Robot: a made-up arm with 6 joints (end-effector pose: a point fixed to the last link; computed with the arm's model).
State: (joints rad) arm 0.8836 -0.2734 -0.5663 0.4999 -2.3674 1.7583
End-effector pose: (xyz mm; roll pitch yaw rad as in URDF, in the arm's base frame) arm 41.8 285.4 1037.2 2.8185 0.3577 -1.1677
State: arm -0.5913 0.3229 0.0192 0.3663 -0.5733 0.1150
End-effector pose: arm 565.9 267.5 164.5 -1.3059 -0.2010 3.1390
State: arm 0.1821 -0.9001 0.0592 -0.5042 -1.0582 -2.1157
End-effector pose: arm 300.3 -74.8 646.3 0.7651 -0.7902 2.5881
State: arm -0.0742 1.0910 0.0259 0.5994 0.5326 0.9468
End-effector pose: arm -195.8 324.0 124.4 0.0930 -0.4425 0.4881
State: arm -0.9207 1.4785 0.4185 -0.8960 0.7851 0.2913
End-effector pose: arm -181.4 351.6 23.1 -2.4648 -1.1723 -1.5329
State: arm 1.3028 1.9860 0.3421 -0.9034 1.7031 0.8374
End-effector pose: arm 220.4 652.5 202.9 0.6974 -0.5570 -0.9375
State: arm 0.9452 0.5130 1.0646 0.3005 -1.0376 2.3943
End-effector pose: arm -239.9 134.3 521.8 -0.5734 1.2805 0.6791
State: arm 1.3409 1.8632 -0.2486 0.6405 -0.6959 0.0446
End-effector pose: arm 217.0 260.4 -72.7 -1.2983 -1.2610 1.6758
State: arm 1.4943 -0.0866 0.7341 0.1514 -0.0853 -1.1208
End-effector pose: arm 121.3 -144.3 140.8 -1.2955 -0.1223 2.0272
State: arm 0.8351 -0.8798 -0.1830 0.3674 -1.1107 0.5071
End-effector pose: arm -47.6 5.2 1035.4 -2.7926 1.1134 -0.3128
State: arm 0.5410 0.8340 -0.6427 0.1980 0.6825 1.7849
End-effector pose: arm 317.6 214.6 162.6 -0.3579 -0.6931 -0.3924
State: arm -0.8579 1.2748 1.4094 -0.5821 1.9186 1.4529
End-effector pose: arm -171.6 -268.9 764.2 0.9778 0.6831 1.8532
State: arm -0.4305 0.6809 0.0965 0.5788 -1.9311 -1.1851
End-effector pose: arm 160.5 323.3 50.7 -1.6293 -0.7613 -0.8458
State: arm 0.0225 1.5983 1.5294 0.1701 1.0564 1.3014
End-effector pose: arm -199.8 -156.1 976.0 1.4182 0.6516 1.8380
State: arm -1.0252 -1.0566 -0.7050 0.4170 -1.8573 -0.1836
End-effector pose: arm 163.7 -23.7 1165.0 2.1780 1.4474 -0.4002
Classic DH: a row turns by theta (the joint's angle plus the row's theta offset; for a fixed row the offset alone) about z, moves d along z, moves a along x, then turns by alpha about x. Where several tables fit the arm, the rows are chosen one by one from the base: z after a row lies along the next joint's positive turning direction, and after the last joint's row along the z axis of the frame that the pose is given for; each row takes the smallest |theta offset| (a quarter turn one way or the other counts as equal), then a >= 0, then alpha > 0; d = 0 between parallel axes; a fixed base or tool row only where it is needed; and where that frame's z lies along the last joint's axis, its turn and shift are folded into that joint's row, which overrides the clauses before.
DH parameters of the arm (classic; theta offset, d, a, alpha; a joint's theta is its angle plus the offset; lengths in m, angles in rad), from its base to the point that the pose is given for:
base (fixed): -1.3005 -0.1504 -0.1484 2.8849
joint 1: -0.9662 -0.6717 -0.0168 2.0569
joint 2: 0.7243 0.0104 -0.1613 -0.5307
joint 3: 1.0152 -0.028 -0.0031 1.2241
joint 4: -0.3984 0.1427 0.042 0.5521
joint 5: -1.0615 0.2377 0.0914 -1.1814
joint 6: -1.1236 0.1706 0.2886 -1.7977
tool (fixed): -3.1047 -0.0321 0 0

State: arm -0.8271 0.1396 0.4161 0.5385 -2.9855 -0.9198
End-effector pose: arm 350.2 353.6 97.1 -0.0085 -1.5218 -1.3426
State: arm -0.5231 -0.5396 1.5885 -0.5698 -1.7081 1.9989
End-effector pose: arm 353.3 193.0 531.4 0.1301 1.3378 -2.3020
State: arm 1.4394 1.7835 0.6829 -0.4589 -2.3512 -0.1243
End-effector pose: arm 468.5 401.6 104.9 -0.7837 -0.3844 -2.3169
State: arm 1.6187 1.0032 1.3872 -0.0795 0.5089 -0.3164
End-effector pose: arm -3.6 645.8 86.2 0.2033 -1.3113 -0.1971
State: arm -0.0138 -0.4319 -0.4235 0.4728 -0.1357 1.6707
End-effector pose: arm 339.4 -91.9 395.4 -1.9710 -0.7040 0.9585
